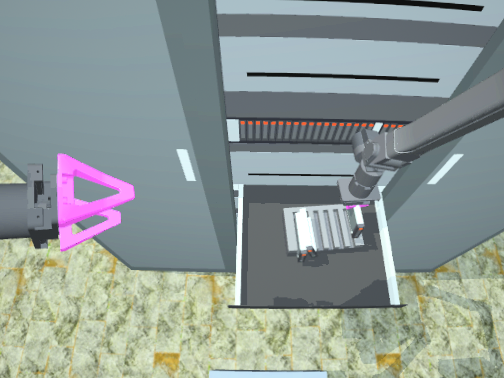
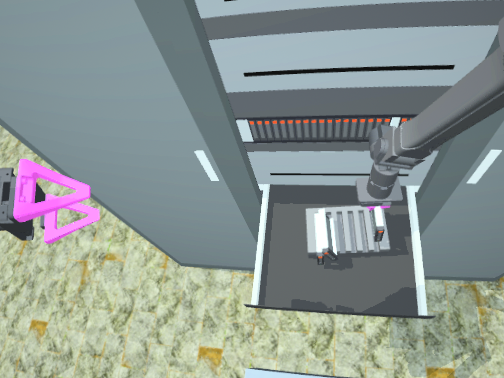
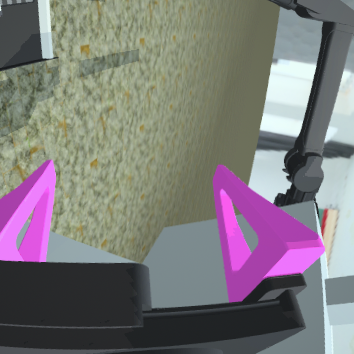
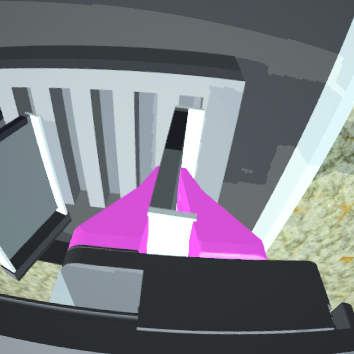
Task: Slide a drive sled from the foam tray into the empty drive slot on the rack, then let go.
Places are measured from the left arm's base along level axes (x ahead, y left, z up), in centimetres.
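Where they show: left gripper, fingertip midpoint: [image 1: 126, 206] [image 2: 95, 204] [image 3: 136, 169]; right gripper, fingertip midpoint: [image 1: 348, 206] [image 2: 372, 208] [image 4: 170, 175].
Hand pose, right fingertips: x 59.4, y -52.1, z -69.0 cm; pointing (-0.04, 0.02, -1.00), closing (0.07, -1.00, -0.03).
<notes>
After its pixels a point has its place.
My right gripper [image 1: 357, 206] {z -69.0, x 59.4, y -52.1 cm} [image 2: 378, 207] {z -69.0, x 59.4, y -52.1 cm} [image 4: 170, 175] {z -69.0, x 59.4, y -52.1 cm} is shut on a drive sled [image 1: 358, 220] {z -63.3, x 52.9, y -52.4 cm} [image 2: 379, 220] {z -63.3, x 53.5, y -52.7 cm} [image 4: 166, 192] {z -64.4, x 62.6, y -51.8 cm}, white and dark with an orange tab. It holds the sled upright, raised above the right-hand slot of the grey foam tray [image 1: 290, 226] {z -74.7, x 55.7, y -36.3 cm} [image 2: 311, 235] {z -74.7, x 53.3, y -36.3 cm} [image 4: 225, 102] {z -74.6, x 61.5, y -55.1 cm}. The rack [image 1: 310, 162] {z -63.2, x 70.1, y -41.2 cm} [image 2: 325, 162] {z -63.8, x 70.1, y -39.8 cm} holds a row of orange-topped drives [image 1: 300, 133] {z -50.2, x 70.0, y -36.8 cm} [image 2: 310, 131] {z -50.3, x 70.1, y -36.2 cm} behind the tray. The right arm covers part of the row; I cannot make out the empty slot. My left gripper [image 1: 127, 204] {z -20.2, x 36.3, y -10.7 cm} [image 2: 94, 204] {z -20.2, x 36.3, y -10.7 cm} [image 3: 136, 169] {z -20.2, x 36.3, y -10.7 cm} is open and empty, far left.
Two more sleds [image 1: 303, 227] {z -67.9, x 52.7, y -38.9 cm} [image 2: 321, 231] {z -67.8, x 52.0, y -39.0 cm} lean at the tray's left end. The tray lies in a pulled-out dark drawer [image 1: 320, 287] {z -80.1, x 39.5, y -44.7 cm} [image 2: 340, 295] {z -80.1, x 38.5, y -44.4 cm} with white side walls [image 1: 389, 250] {z -76.9, x 49.3, y -65.1 cm} [image 2: 419, 260] {z -76.9, x 48.0, y -64.9 cm}. Grey cabinet panels [image 1: 120, 100] {z -36.8, x 68.1, y 2.4 cm} [image 2: 100, 90] {z -31.0, x 68.1, y 7.5 cm} flank the rack on both sides.
</notes>
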